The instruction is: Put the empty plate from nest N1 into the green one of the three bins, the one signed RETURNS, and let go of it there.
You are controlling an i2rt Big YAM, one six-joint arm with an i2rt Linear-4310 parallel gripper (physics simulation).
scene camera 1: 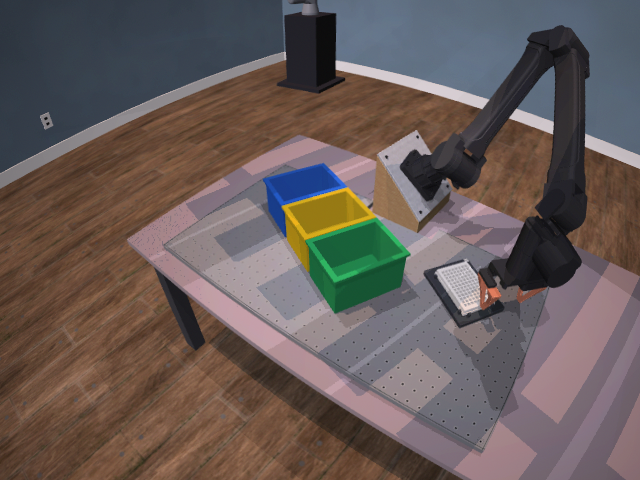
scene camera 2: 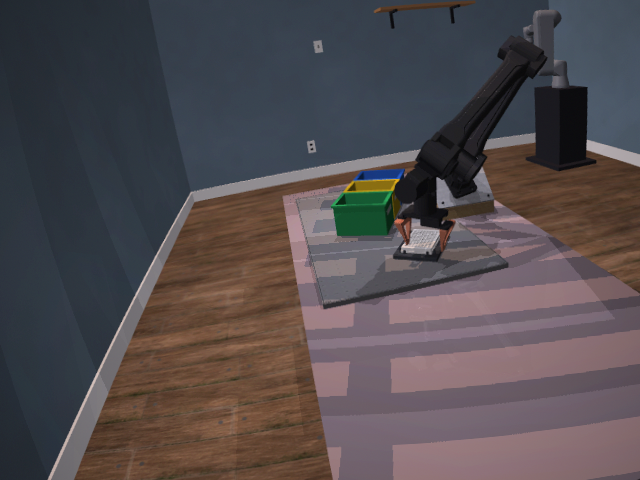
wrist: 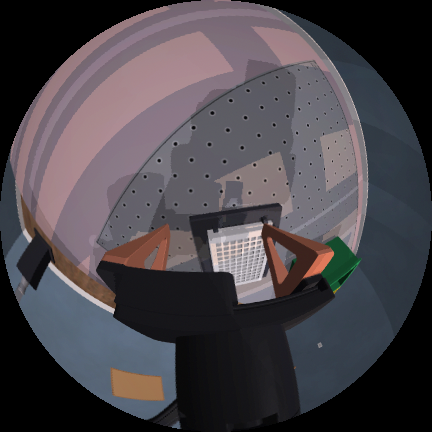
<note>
The pictures show: the gripper, a white gridded plate and a dark nest.
The gripper also shows in scene camera 2 and in the wrist view.
</note>
